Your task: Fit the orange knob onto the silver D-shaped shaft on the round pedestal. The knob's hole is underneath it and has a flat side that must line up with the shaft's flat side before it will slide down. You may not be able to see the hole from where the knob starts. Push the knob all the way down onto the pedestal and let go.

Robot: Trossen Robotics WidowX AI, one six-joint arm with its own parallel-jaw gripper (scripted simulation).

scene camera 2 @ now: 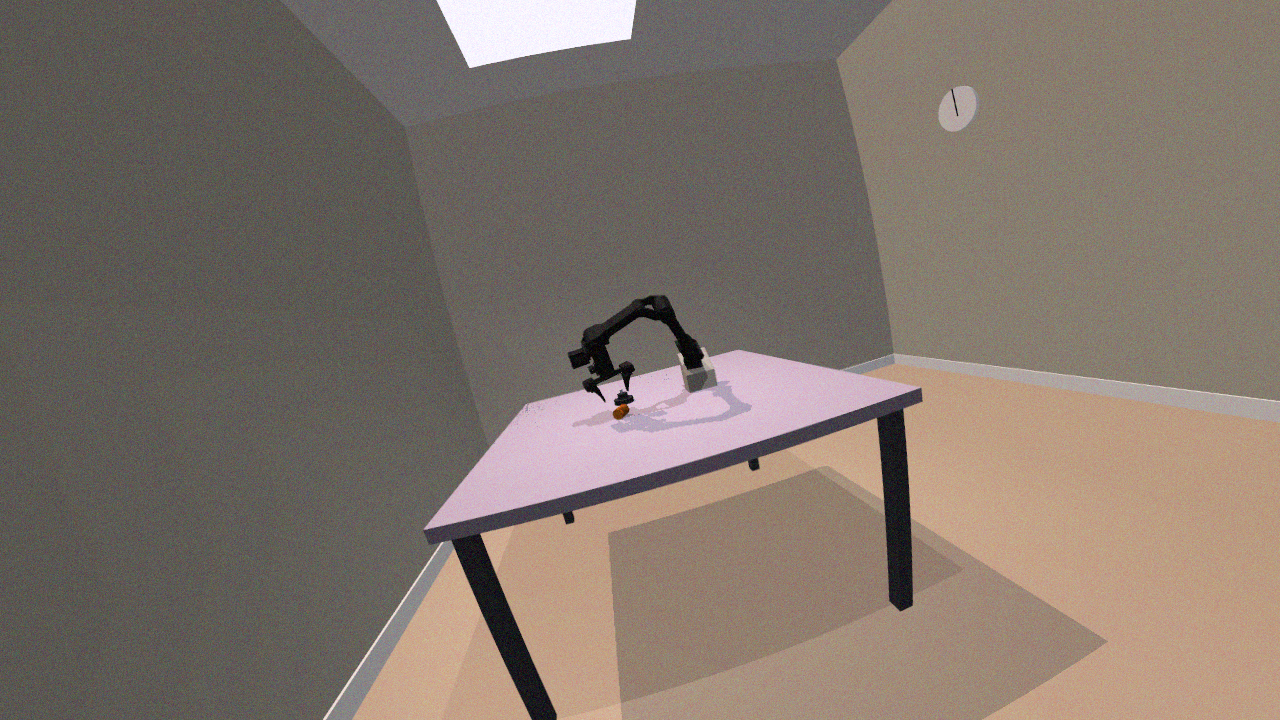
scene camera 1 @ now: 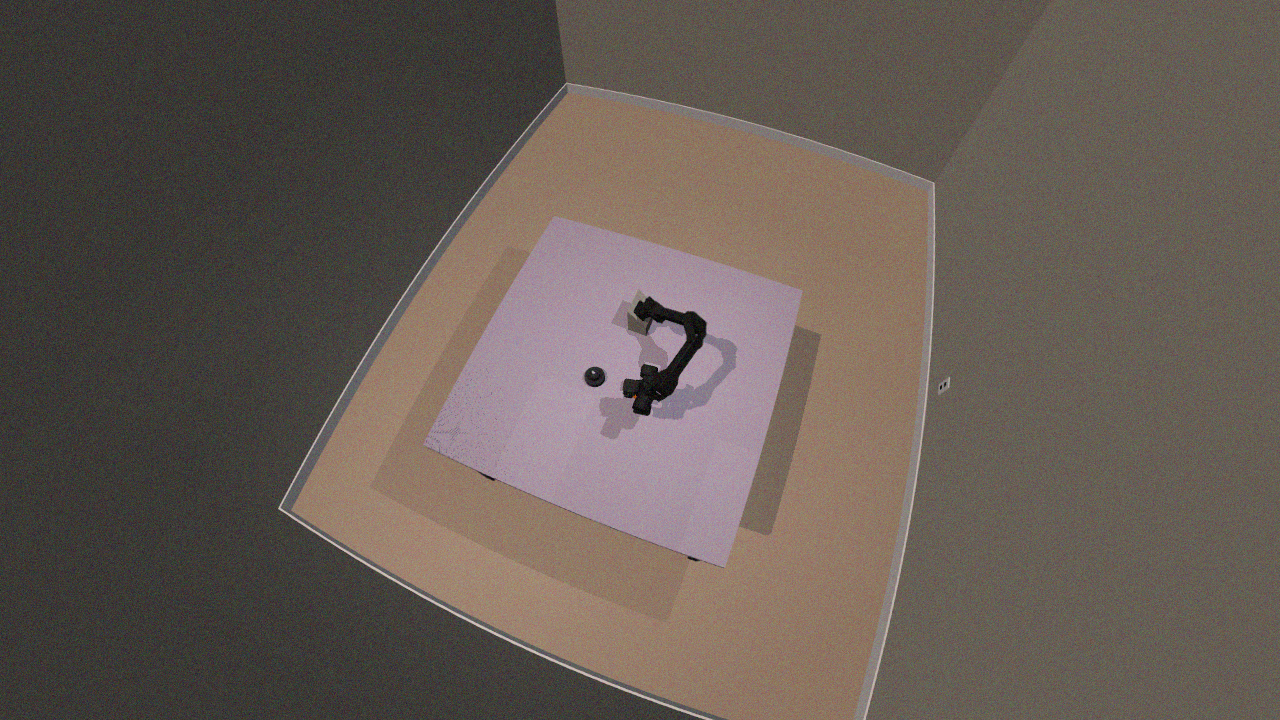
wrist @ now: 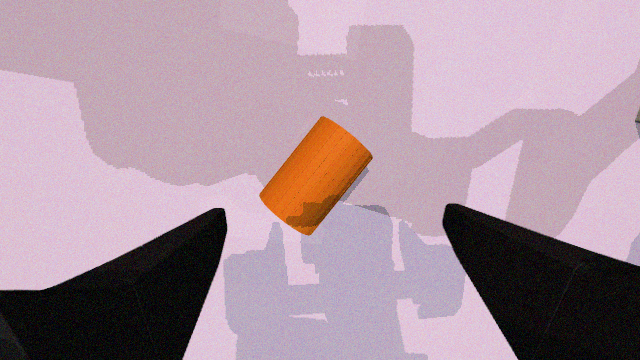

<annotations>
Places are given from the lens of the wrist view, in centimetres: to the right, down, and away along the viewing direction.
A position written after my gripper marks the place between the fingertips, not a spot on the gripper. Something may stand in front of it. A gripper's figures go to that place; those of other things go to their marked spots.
my gripper [wrist: 337, 216]: 1, 2, 11
orange knob [wrist: 328, 160]: 0, -1, 15
</annotations>
